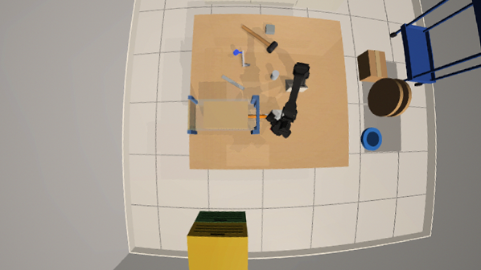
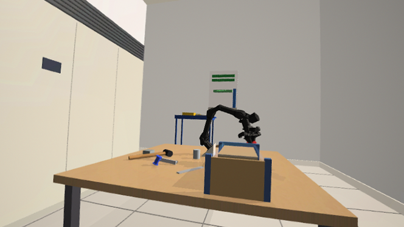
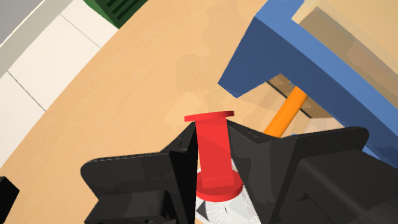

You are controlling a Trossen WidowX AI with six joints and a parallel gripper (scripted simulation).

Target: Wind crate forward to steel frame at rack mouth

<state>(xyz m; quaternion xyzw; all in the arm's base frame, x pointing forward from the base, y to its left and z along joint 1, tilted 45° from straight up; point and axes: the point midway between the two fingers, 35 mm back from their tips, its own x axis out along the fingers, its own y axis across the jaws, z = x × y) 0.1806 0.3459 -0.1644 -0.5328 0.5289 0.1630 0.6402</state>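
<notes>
The red-knobbed crank handle lies 30 mm behind my gripper tip, 50 mm to the right of it and 30 mm below it. Also, from my gripper tip: blue steel frame (110 mm ahead, 90 mm to the right, 30 mm below); red grip (10 mm behind, 20 mm to the right); hand winch (60 mm behind, 120 mm to the right, 100 mm below).
</notes>
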